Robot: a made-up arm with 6 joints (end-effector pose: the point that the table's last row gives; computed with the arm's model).
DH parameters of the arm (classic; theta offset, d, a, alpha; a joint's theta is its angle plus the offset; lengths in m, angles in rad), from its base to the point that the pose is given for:
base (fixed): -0.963 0 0.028 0
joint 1: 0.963 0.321 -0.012 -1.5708
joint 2: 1.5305 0 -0.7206 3.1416
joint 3: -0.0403 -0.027 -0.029 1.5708
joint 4: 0 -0.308 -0.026 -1.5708
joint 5: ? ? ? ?
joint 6: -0.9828 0 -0.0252 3.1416
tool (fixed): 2.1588 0.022 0 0
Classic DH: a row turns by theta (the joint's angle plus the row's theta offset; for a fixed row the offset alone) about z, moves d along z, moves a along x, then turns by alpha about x.
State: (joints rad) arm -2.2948 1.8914 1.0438 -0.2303 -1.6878 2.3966
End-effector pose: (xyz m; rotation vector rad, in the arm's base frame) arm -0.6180 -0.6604 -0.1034 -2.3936 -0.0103 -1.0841
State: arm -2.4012 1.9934 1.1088 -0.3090 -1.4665 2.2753
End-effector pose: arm -0.6590 -0.5687 -0.1898 -2.5692 0.3691 -1.0147
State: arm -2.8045 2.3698 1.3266 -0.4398 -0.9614 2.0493
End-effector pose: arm -0.6498 -0.1969 -0.4583 -2.5552 1.5469 -0.7896
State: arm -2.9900 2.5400 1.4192 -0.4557 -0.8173 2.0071
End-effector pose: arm -0.5608 -0.0523 -0.5530 2.3824 -1.9237 0.6990
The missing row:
joint 5: 0 0.106 -0.003 1.5708
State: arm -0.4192 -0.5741 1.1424 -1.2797 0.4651 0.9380
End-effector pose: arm -0.3908 0.0902 1.2297 -0.6471 -0.4762 2.9929
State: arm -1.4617 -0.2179 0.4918 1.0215 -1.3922 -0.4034
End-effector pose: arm -0.0253 0.0200 1.3347 0.8504 -1.6463 0.1984
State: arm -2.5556 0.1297 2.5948 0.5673 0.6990 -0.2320
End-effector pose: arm 0.2207 0.1800 1.1281 -0.3257 1.4793 0.0251
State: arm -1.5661 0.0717 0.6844 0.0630 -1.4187 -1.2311
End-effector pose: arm -0.0817 -0.2563 1.2456 0.4507 -2.7163 1.0767
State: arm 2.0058 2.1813 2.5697 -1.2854 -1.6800 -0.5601
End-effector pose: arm -0.3582 0.8144 -0.0396 -1.3377 -1.7100 1.4146
